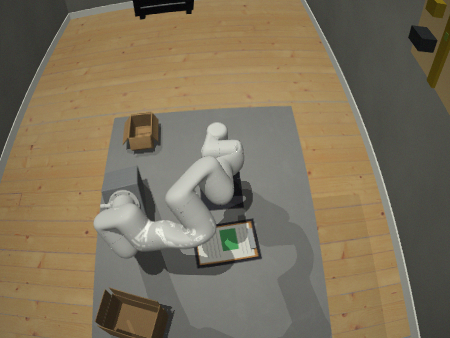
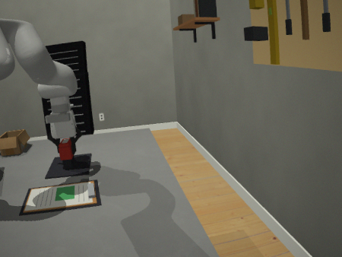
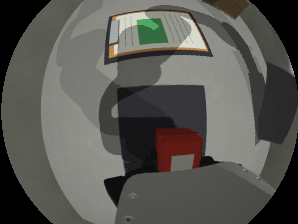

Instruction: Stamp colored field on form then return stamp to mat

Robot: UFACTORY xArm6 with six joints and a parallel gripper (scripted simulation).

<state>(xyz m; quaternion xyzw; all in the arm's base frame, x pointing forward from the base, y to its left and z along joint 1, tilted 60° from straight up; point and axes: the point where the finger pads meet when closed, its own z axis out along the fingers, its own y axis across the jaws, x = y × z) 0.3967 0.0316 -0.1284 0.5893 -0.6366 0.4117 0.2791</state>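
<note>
Right now my hand is 270 mm to the left of the clipboard with form, 60 mm above it and 10 mm past it. Also, from my hand: dark mat: 70 mm below; dark stamp base: 50 mm below; red stamp: 20 mm below.
</note>
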